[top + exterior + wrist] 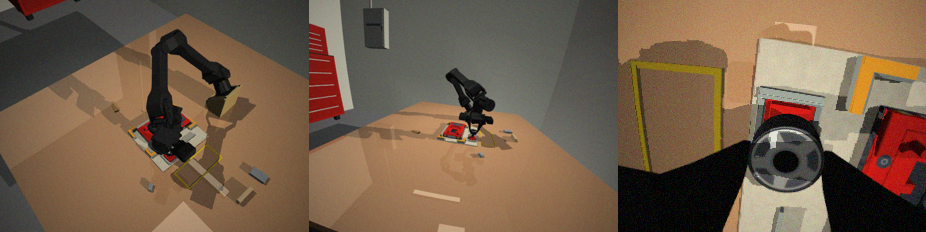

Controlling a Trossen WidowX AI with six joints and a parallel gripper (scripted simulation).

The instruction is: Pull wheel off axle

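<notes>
The axle lies 20 mm below my gripper tip. Round my gripper tip: wheel right at my gripper tip.
</notes>
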